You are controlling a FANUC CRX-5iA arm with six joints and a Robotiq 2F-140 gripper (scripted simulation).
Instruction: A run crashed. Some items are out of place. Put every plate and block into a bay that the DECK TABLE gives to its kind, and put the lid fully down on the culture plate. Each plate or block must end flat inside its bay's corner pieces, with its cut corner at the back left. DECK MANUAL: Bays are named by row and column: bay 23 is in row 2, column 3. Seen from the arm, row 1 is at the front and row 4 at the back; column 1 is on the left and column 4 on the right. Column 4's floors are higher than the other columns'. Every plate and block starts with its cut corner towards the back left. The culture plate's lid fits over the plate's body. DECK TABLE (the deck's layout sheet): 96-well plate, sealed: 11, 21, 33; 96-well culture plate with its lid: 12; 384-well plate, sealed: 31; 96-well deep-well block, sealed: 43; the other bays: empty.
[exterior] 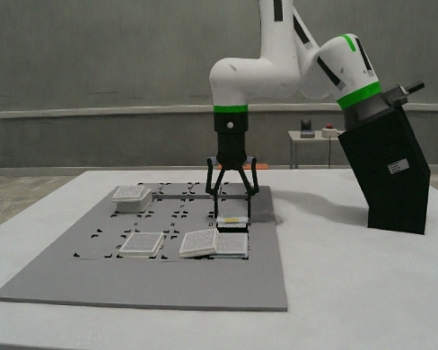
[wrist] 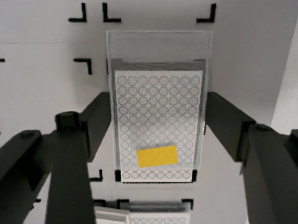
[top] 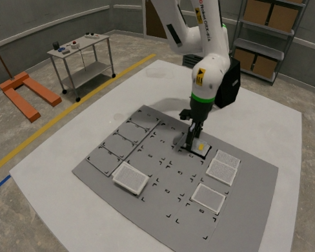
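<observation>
My gripper is now 2 cm above the lid. Also, from my hand: plate: 2 cm ahead, 19 cm to the left, 3 cm below; then tall white block: 31 cm ahead, 16 cm to the right, 2 cm below; then bay label: 18 cm ahead, 18 cm to the left, 4 cm below.
</observation>
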